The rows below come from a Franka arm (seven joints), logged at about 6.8 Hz.
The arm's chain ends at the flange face. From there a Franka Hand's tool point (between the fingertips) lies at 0.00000 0.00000 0.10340 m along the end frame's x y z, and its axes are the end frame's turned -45 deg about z.
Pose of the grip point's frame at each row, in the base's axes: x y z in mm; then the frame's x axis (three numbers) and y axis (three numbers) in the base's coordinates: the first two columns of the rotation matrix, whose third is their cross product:
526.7 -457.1 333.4 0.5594 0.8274 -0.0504 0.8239 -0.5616 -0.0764
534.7 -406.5 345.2 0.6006 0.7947 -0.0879 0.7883 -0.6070 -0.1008
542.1 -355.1 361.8 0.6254 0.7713 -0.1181 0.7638 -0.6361 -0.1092
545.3 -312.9 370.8 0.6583 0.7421 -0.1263 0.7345 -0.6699 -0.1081
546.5 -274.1 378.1 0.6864 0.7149 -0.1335 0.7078 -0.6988 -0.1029
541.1 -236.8 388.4 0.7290 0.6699 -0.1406 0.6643 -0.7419 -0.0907
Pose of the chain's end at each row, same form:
536.2 -457.2 436.4 0.9781 0.1879 -0.0897 0.1870 -0.9822 -0.0184
548.5 -405.6 447.7 0.9821 0.1327 -0.1334 0.1327 -0.9912 -0.0091
558.6 -352.8 463.8 0.9823 0.0956 -0.1607 0.0979 -0.9952 0.0063
562.3 -310.7 472.8 0.9849 0.0511 -0.1657 0.0539 -0.9984 0.0129
563.8 -271.6 480.0 0.9858 0.0114 -0.1672 0.0151 -0.9996 0.0216
558.2 -234.0 490.3 0.9852 -0.0509 -0.1636 -0.0457 -0.9983 0.0353

